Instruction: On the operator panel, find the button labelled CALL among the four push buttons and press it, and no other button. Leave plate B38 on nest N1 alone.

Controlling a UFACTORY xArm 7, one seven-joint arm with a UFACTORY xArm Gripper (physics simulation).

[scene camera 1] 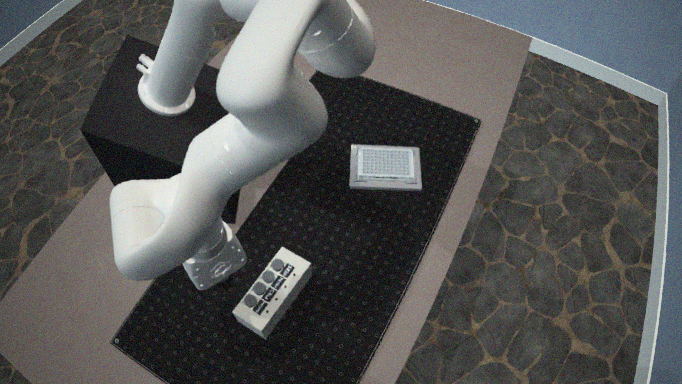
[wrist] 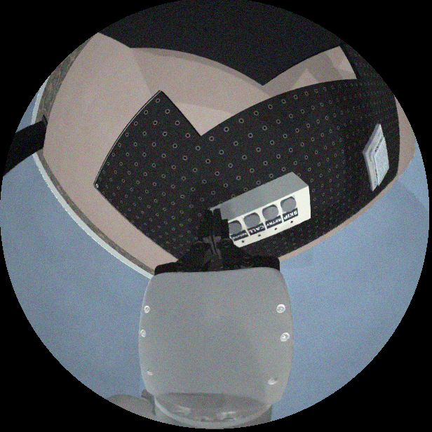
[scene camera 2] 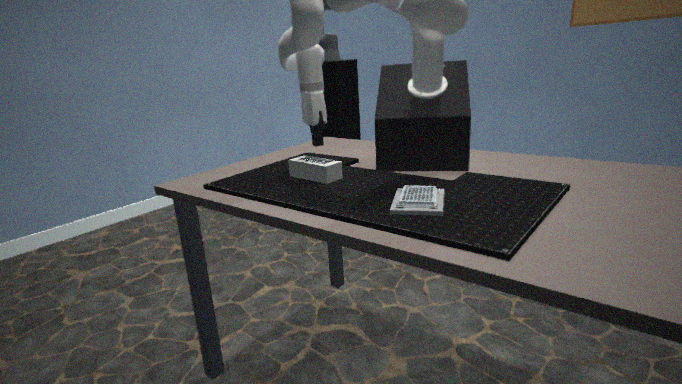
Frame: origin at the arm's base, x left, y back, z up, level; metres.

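Seen in the pictures: gripper, fingertip midpoint: [scene camera 1: 225, 282] [scene camera 2: 318, 145]; arm's base at its link origin: [scene camera 1: 166, 92] [scene camera 2: 427, 86].
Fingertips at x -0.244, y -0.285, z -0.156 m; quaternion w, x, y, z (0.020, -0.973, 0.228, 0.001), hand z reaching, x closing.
Offsets run from my fingertips to a thing's top centre. Level surfaces: height alone.
The operator panel {dx +0.042, dy -0.073, dz -0.026 m} [scene camera 1: 290, 299] [scene camera 2: 315, 172] [wrist: 260, 194] is a pale box with four round grey buttons in a row. The CALL button {dx +0.029, dy -0.054, dz -0.026 m} [scene camera 1: 259, 288] [wrist: 252, 219] lies between the RETRY button {dx +0.058, dy -0.057, dz -0.026 m} [scene camera 1: 268, 276] [wrist: 270, 210] and an end button {dx -0.001, dy -0.051, dz -0.026 m} [scene camera 1: 251, 300] [wrist: 234, 226] whose label is unreadable. My gripper [scene camera 2: 318, 144] [wrist: 214, 218] is shut and empty, its tips apart from the panel and higher than its top. In the wrist view they overlap the panel's end beside the end button; scene camera 1 hides them. Plate B38 {dx +0.430, dy -0.141, dz -0.056 m} [scene camera 1: 385, 162] [scene camera 2: 420, 194] [wrist: 381, 157] sits on nest N1 {dx +0.430, dy -0.141, dz -0.064 m} [scene camera 1: 354, 175] [scene camera 2: 417, 211].
The panel and nest stand on a black perforated board {dz -0.082 m} [scene camera 1: 330, 225] [scene camera 2: 360, 200] [wrist: 175, 160] on the table {dz -0.095 m} [scene camera 1: 435, 65] [scene camera 2: 600, 225]. The arm's black pedestal [scene camera 1: 120, 110] [scene camera 2: 422, 142] stands behind the board. Another dark upright block [scene camera 2: 342, 100] shows behind the gripper in scene camera 2.
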